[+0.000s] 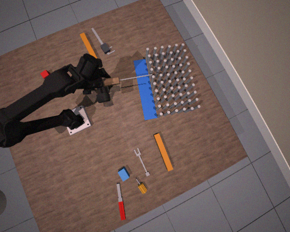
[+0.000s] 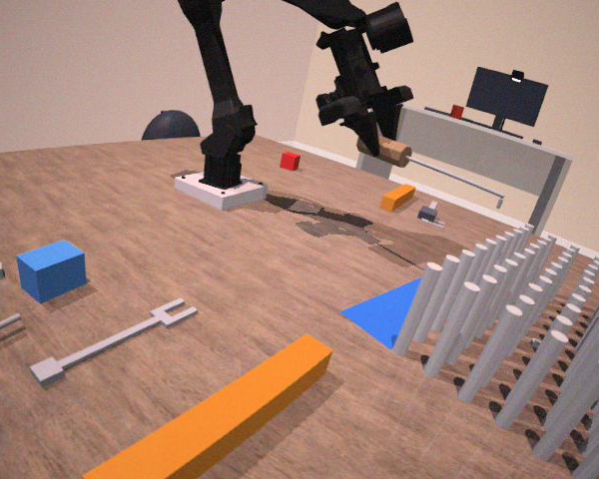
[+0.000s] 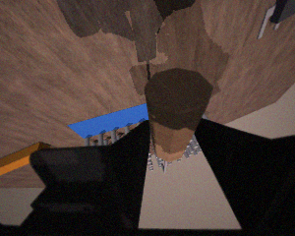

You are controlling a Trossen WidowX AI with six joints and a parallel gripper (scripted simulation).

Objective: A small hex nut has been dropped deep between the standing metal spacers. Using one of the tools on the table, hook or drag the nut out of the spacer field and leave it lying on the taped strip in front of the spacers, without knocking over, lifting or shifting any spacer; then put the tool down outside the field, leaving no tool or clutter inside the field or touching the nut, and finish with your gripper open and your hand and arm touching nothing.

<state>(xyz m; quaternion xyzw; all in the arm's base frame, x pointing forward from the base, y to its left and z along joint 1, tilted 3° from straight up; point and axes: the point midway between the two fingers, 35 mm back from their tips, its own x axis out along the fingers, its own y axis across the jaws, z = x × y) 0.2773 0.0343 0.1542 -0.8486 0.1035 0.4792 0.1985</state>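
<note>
The blue taped strip is 16 cm below my gripper tip, 16 cm ahead of it and 8 cm to the right of it. Also, from my gripper tip: hex nut 31 cm ahead, 16 cm below, 14 cm to the right; then red cube 33 cm to the left, 31 cm behind, 14 cm below; then hook tool 9 cm ahead, 4 cm to the right.
</note>
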